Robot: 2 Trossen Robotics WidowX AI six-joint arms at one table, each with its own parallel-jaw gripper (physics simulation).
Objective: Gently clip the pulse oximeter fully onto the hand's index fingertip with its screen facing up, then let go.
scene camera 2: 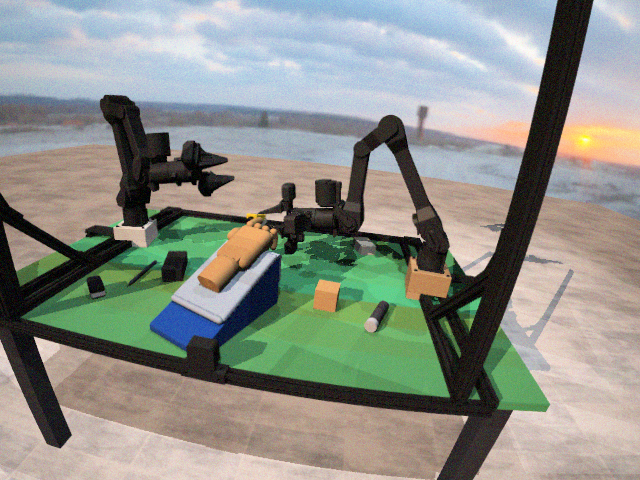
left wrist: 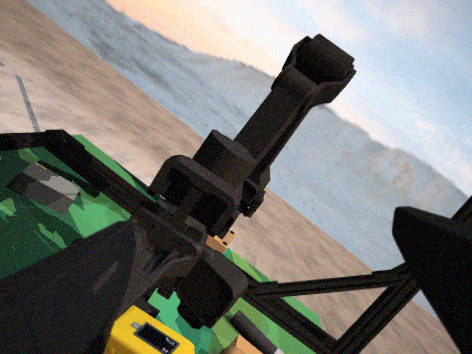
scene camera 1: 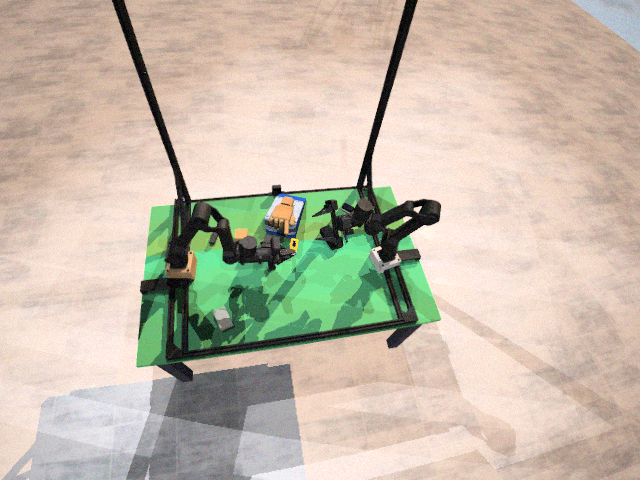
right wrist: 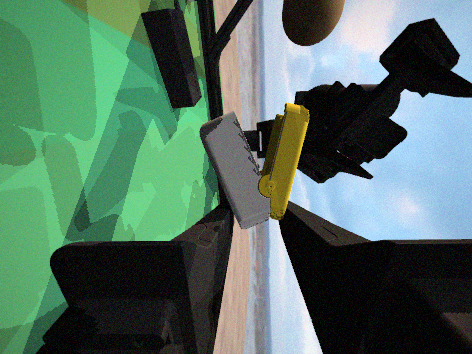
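Seen in the pictures: left gripper, fingertip midpoint: (scene camera 2: 231, 169) (left wrist: 264, 227) (scene camera 1: 314, 228) (right wrist: 415, 138); right gripper, fingertip midpoint: (scene camera 1: 294, 252) (right wrist: 255, 205); left arm's base at its link origin: (scene camera 2: 135, 223) (scene camera 1: 386, 254); right arm's base at its link origin: (scene camera 2: 430, 266) (scene camera 1: 179, 261).
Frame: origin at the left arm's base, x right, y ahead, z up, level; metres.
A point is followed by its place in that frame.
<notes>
The yellow-and-grey pulse oximeter (scene camera 1: 294, 244) {x 0.134, y 0.385, z 0.092 m} (scene camera 2: 255, 215) {x 0.161, y 0.387, z 0.096 m} (left wrist: 150, 335) {x 0.134, y 0.387, z 0.092 m} (right wrist: 290, 160) {x 0.142, y 0.401, z 0.089 m} is held by my right gripper (scene camera 1: 292, 253) {x 0.108, y 0.393, z 0.071 m} (right wrist: 255, 205) {x 0.108, y 0.393, z 0.071 m}, which is shut on its rear end. Its jaws gape towards the hand, and its dark screen shows in the left wrist view. The tan hand (scene camera 1: 283, 209) {x 0.322, y 0.366, z 0.084 m} (scene camera 2: 242, 248) {x 0.338, y 0.374, z 0.080 m} rests palm-down on a wedge. Its index finger (scene camera 1: 287, 227) points towards the oximeter; a rounded fingertip (right wrist: 313, 20) shows apart from it in the right wrist view. My left gripper (scene camera 1: 316, 226) {x 0.115, y 0.317, z 0.202 m} (scene camera 2: 230, 168) {x 0.115, y 0.317, z 0.202 m} (left wrist: 264, 227) {x 0.115, y 0.317, z 0.202 m} is open and empty, raised beside the oximeter and hand.
The blue wedge (scene camera 2: 248, 302) {x 0.408, y 0.393, z -0.004 m} has a pale top. An orange cube (scene camera 1: 241, 233) {x 0.323, y 0.563, z -0.008 m} (scene camera 2: 326, 295) {x 0.348, y 0.558, z -0.018 m} and dark cylinder (scene camera 2: 376, 317) {x 0.409, y 0.659, z -0.033 m} lie beside it. A black block (scene camera 2: 174, 266) {x 0.230, y 0.193, z -0.025 m} (right wrist: 172, 57) {x 0.198, y 0.209, z -0.035 m}, pen (scene camera 2: 142, 272) {x 0.221, y 0.104, z -0.052 m} and small black device (scene camera 2: 96, 286) {x 0.341, y 0.047, z -0.028 m} lie opposite. A grey box (scene camera 1: 223, 318) {x -0.021, y 0.734, z -0.029 m} (left wrist: 50, 185) {x -0.012, y 0.717, z -0.029 m} lies farther away.
</notes>
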